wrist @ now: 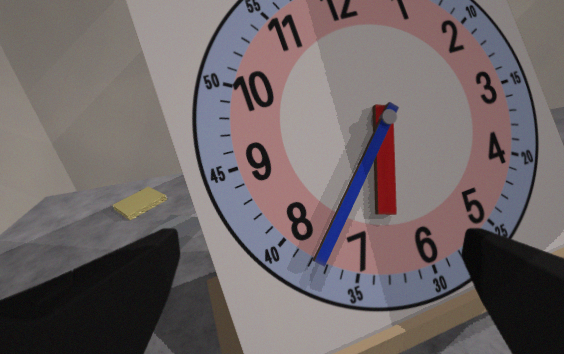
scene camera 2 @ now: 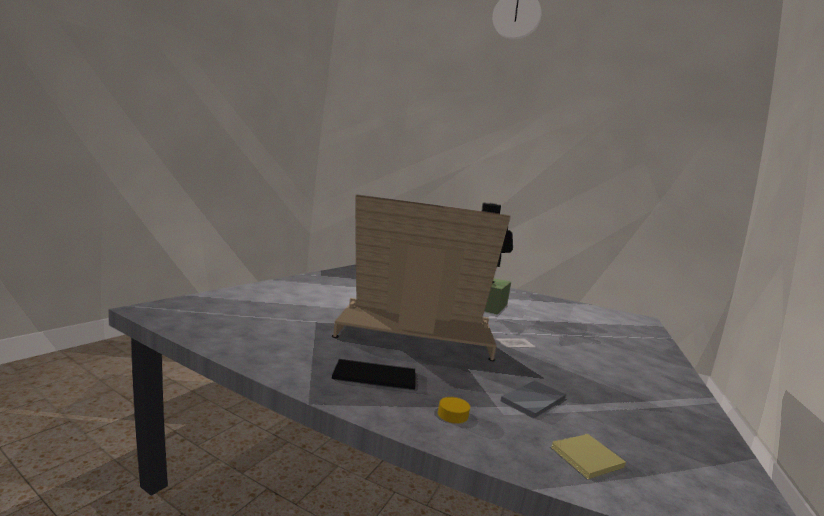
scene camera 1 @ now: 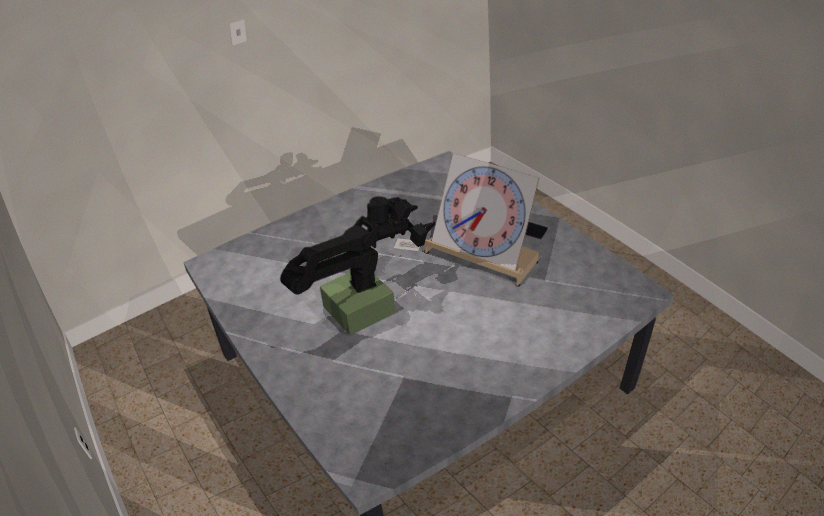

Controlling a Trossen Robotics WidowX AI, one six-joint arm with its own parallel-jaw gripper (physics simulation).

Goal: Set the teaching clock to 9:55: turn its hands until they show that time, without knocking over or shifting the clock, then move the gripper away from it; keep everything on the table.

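Where they show: gripper, fingertip midpoint: (wrist: 319, 242) (scene camera 1: 426, 215); arm's base, link origin: (scene camera 1: 362, 283).
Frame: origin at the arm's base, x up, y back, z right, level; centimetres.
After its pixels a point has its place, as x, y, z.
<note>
The teaching clock (scene camera 1: 507, 241) {3.7, -47.7, 9.9} (scene camera 2: 425, 266) (wrist: 175, 70) {17.1, -43.0, -16.2} stands upright on its wooden base (scene camera 1: 525, 263) {-4.7, -52.6, 14.2} (scene camera 2: 410, 328) {-4.2, -51.4, -3.0} at the far right of the table (scene camera 1: 461, 358) {-8.7, -13.3, 36.5}. Its long blue hand (wrist: 356, 186) {6.7, -40.9, -3.9} (scene camera 1: 466, 220) {6.5, -40.6, -4.1} points between 7 and 8, near minute 38. Its short red hand (wrist: 386, 175) {6.3, -42.7, -1.6} (scene camera 1: 478, 220) {7.2, -43.5, -1.1} points between 6 and 7. My gripper (scene camera 1: 423, 231) is open and empty, close in front of the clock's lower left part. I cannot tell if it touches the clock. One black finger (wrist: 136, 288) {15.1, -22.6, -8.7} shows at the lower left of the wrist view. Scene camera 2 shows the clock's wooden back, which hides the gripper.
The arm stands on a green block (scene camera 1: 358, 304) {0.0, 5.4, 8.1} (scene camera 2: 498, 297) {-3.0, -4.5, -7.7}. Behind the clock lie a black slab (scene camera 2: 374, 374) {-7.9, -69.8, -7.0} (scene camera 1: 537, 229) {-7.9, -71.6, -3.0}, a yellow disc (scene camera 2: 454, 410) {-6.8, -72.8, -24.6}, a grey slab (scene camera 2: 533, 396) {-7.7, -56.6, -33.3} and a yellow pad (scene camera 2: 588, 455) {-7.7, -69.8, -45.0} (wrist: 139, 202) {-7.7, -67.9, -44.2}. A white card (scene camera 2: 515, 342) {-8.6, -26.8, -21.1} (scene camera 1: 406, 244) {-8.6, -26.5, -21.5} lies beside the clock base.
</note>
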